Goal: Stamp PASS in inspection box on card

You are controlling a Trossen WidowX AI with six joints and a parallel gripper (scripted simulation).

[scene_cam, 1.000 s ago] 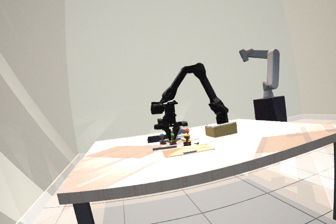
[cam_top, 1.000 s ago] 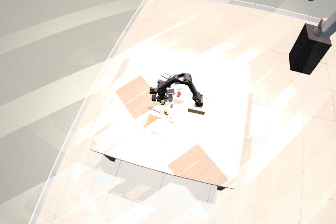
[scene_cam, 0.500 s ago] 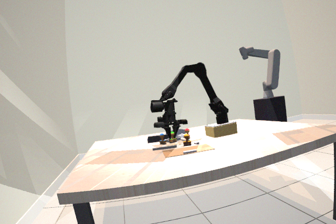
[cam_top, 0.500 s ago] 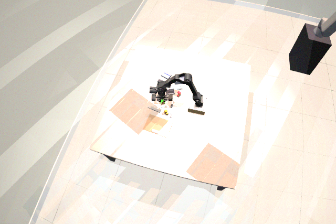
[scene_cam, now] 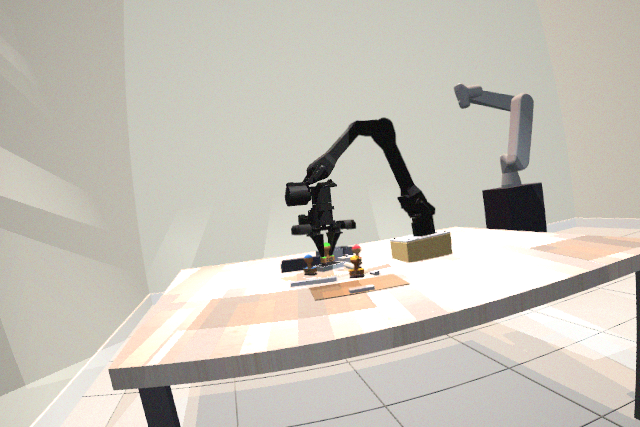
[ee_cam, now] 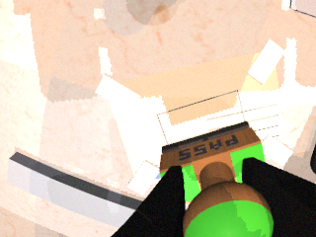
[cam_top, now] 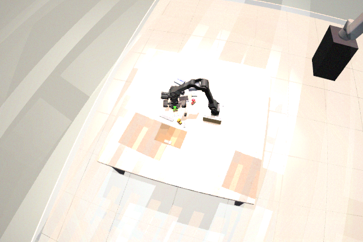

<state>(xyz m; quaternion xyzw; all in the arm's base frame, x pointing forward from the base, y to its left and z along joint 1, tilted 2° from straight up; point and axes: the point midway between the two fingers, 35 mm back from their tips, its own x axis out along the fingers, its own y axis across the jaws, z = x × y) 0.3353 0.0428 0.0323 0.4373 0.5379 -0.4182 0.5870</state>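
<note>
Now: the marker 9 cm behind my gripper tip, 5 cm below it and 3 cm to the right of it. The rest, counted from my gripper tip: green-knobbed stamp: right at my gripper tip; then white card: 6 cm below; then blue-knobbed stamp: 8 cm to the right, 4 cm below, 4 cm ahead.
</note>
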